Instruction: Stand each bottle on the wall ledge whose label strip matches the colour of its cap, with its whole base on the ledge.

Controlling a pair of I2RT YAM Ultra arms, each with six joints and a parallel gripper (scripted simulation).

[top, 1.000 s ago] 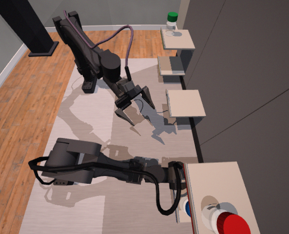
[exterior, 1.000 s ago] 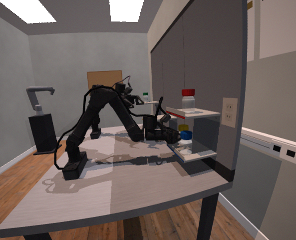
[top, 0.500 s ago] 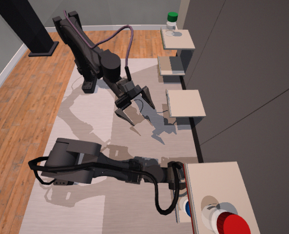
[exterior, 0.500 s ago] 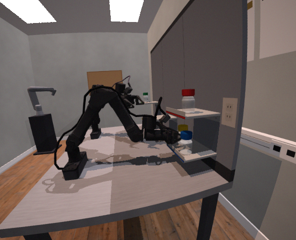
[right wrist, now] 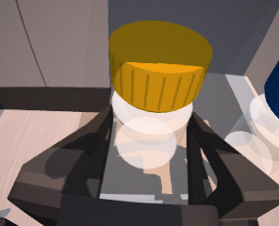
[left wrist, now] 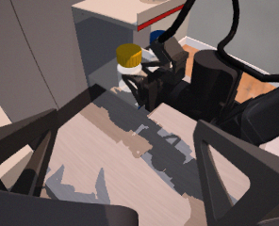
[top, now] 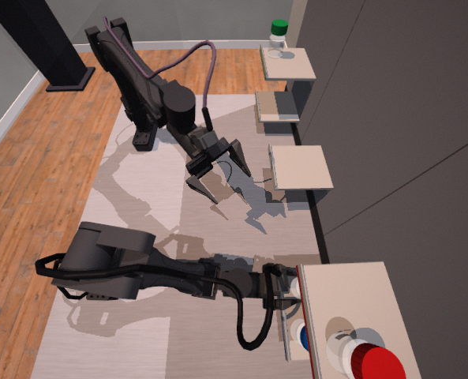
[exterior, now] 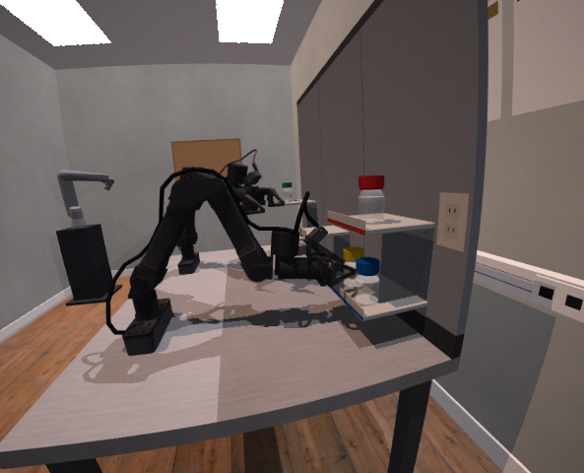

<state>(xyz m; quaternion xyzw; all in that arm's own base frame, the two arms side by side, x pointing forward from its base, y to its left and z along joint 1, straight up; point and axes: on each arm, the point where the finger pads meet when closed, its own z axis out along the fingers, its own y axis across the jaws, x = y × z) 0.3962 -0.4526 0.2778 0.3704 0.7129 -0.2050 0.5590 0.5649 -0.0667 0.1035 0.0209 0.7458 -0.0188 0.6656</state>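
The blue-capped bottle lies 100 mm to the right of my right hand. The rest, counted from my right hand: grey wall panel 140 mm ahead, 350 mm to the left, 300 mm above; red-capped bottle 10 mm ahead, 100 mm to the right, 190 mm above; yellow-capped bottle 10 mm ahead.
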